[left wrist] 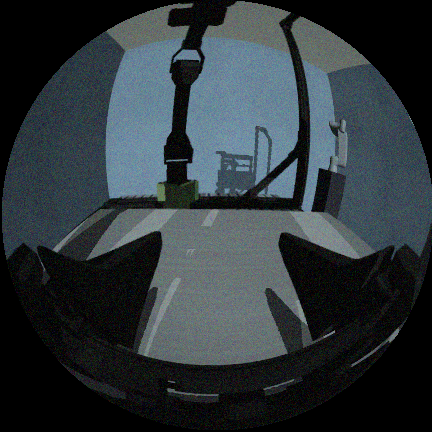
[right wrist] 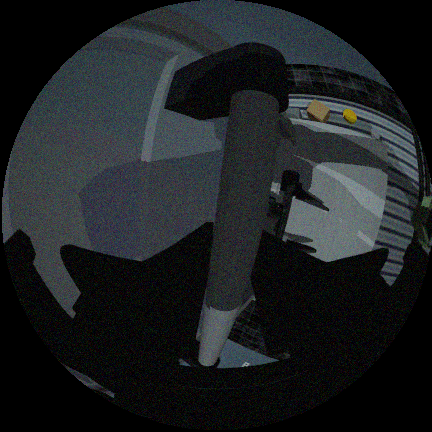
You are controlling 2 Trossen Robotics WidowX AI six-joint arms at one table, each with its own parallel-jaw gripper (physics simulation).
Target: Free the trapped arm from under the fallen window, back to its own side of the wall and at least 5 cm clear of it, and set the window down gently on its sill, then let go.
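Frame: origin at the left arm's base, x right, y ahead, z up, level; metres.
Where they show: left gripper, between the fingertips: (left wrist: 221,239) (right wrist: 322,230); right arm's base, origin of its link: (left wrist: 177,181).
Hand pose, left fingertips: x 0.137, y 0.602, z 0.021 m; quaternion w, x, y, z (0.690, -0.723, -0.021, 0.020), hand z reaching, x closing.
Observation:
Things, the pixels of their centre, and the offset from my left fingertips. "spot": a spot on its surface instead. Level surfaces: height alone.
- thick grey bar, a spot on its surface: (right wrist: 247,175) spot: dy -0.056, dx -0.066, dz +0.256 m
- black block, a spot on its surface: (right wrist: 250,70) spot: dy -0.060, dx -0.107, dz +0.261 m
- pale grey surface, height of its surface: dz -0.038 m
- tan block, middle of its body: (right wrist: 318,112) dy -0.058, dx -0.284, dz -0.104 m
- yellow round thing, middle of its body: (right wrist: 349,115) dy +0.041, dx -0.314, dz -0.120 m
My right gripper (right wrist: 228,229) is shut on a thick grey bar (right wrist: 247,175), which looks like the window's handle. The bar runs up between the fingers to a black block (right wrist: 250,70). My left gripper (left wrist: 221,239) (right wrist: 322,230) is open with nothing between its fingers, low over a pale grey surface (left wrist: 220,300). In the right wrist view it shows to the right of the bar, apart from it; much of its arm is hidden behind the bar and the right fingers. I cannot make out the window's full frame, or the sill, in either view.
A tan block (right wrist: 318,111) and a yellow round thing (right wrist: 350,116) lie at the upper right. Ahead of the left gripper are a green box-like part (left wrist: 179,194) under a black jointed column, a curved black post (left wrist: 304,125) and a dark pedestal (left wrist: 330,190).

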